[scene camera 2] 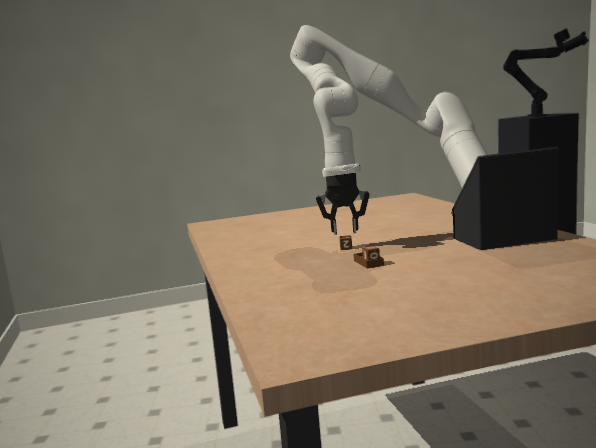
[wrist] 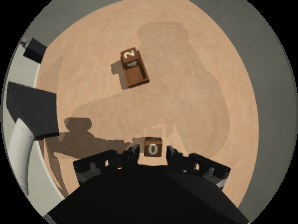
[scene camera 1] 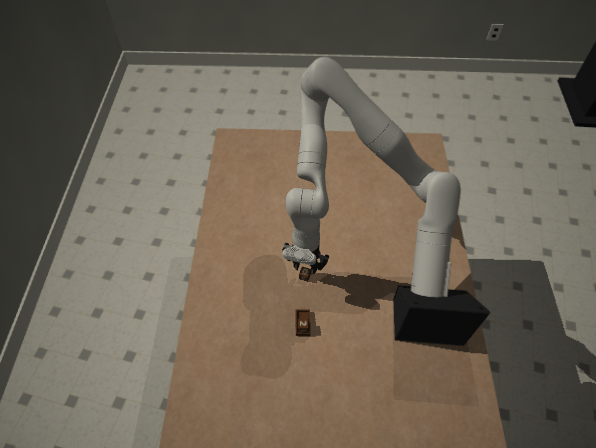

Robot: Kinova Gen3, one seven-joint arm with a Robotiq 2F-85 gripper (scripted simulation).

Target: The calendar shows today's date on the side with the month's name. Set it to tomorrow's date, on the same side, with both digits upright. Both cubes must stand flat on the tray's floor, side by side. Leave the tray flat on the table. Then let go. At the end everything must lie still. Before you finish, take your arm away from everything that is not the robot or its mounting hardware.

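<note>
The gripper (scene camera 2: 345, 233) is in sight, and the robot's wrist view shows it too, with the gripper (wrist: 153, 150) visible there.
</note>
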